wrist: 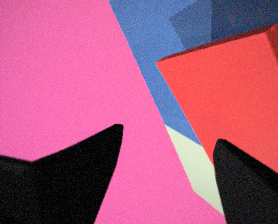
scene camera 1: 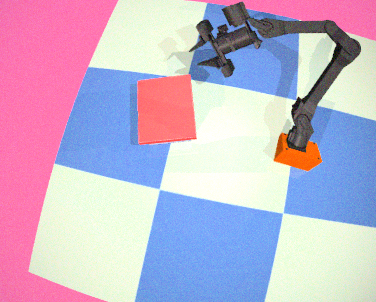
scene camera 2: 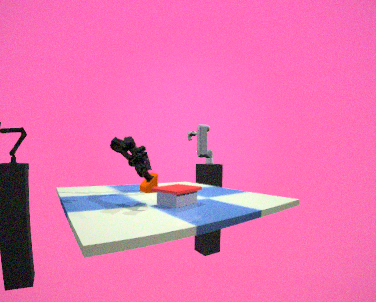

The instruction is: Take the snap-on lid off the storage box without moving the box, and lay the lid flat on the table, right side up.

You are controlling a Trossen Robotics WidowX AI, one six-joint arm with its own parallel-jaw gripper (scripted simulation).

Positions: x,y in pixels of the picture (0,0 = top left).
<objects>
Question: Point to a red lid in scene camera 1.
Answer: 165,105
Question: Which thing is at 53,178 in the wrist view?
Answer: My gripper.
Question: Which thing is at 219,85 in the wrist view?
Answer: A red lid.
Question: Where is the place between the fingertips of my gripper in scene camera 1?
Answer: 193,57
</objects>
